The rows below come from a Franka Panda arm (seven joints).
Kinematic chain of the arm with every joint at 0, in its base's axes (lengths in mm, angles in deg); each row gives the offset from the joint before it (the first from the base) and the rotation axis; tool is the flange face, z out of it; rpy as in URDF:
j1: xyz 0 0 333 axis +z
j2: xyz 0 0 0 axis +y
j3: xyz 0 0 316 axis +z
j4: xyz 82.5 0 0 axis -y
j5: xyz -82.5 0 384 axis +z
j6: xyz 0 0 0 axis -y
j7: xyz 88 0 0 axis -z
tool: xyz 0 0 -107 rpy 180 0 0
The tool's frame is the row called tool.
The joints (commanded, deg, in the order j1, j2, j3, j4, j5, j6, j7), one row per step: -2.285 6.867 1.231 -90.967 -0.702 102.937 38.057; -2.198 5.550 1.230 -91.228 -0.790 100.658 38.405; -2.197 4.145 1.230 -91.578 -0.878 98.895 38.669; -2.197 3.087 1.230 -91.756 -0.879 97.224 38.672; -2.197 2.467 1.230 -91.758 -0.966 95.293 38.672; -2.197 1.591 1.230 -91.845 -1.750 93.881 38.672; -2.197 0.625 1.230 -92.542 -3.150 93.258 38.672; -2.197 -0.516 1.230 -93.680 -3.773 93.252 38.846; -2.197 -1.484 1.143 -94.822 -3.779 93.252 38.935; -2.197 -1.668 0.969 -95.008 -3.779 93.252 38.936; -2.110 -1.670 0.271 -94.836 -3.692 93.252 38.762; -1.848 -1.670 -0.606 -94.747 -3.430 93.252 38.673; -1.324 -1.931 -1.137 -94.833 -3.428 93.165 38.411; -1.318 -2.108 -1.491 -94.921 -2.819 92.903 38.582
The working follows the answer.
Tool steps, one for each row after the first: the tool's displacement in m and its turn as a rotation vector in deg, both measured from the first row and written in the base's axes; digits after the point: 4 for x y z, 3 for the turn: -0.0097 0.0010 0.0078 -0.070 1.221 -0.273; -0.0193 0.0011 0.0165 -0.161 1.927 -0.548; -0.0271 0.0013 0.0231 -0.177 2.719 -0.573; -0.0335 0.0013 0.0263 -0.263 4.033 -0.595; -0.0402 0.0001 0.0321 -1.060 4.665 -0.602; -0.0465 -0.0022 0.0350 -2.477 5.034 -0.601; -0.0528 -0.0031 0.0367 -3.117 5.038 -0.769; -0.0583 -0.0038 0.0366 -3.132 5.211 -0.941; -0.0594 -0.0054 0.0368 -3.122 5.218 -1.116; -0.0595 -0.0112 0.0383 -2.998 5.065 -1.557; -0.0597 -0.0168 0.0390 -2.689 4.989 -2.087; -0.0612 -0.0169 0.0406 -2.681 4.910 -1.838; -0.0627 -0.0191 0.0411 -2.028 5.068 -2.370
Tool pose at each row, in the base's axes (x y z in m, rotation vector in deg; rounded; the steps above come from the unrounded poses): 0.6084 -0.0129 0.5675 -168.474 59.659 -7.825; 0.5986 -0.0119 0.5754 -168.858 60.232 -6.086; 0.5891 -0.0118 0.5841 -169.059 60.748 -5.105; 0.5812 -0.0116 0.5906 -169.340 60.882 -3.950; 0.5749 -0.0116 0.5938 168.883 -60.736 2.044; 0.5682 -0.0128 0.5997 168.001 -60.365 1.519; 0.5619 -0.0151 0.6025 166.662 -59.776 1.697; 0.5556 -0.0160 0.6043 166.011 -59.771 2.017; 0.5501 -0.0167 0.6041 165.850 -59.991 1.774; 0.5490 -0.0184 0.6043 165.757 -60.244 1.763; 0.5489 -0.0241 0.6058 165.659 -60.941 1.928; 0.5487 -0.0297 0.6065 165.643 -61.828 1.891; 0.5472 -0.0298 0.6081 165.818 -61.486 1.998; 0.5457 -0.0321 0.6086 166.025 -62.486 1.445

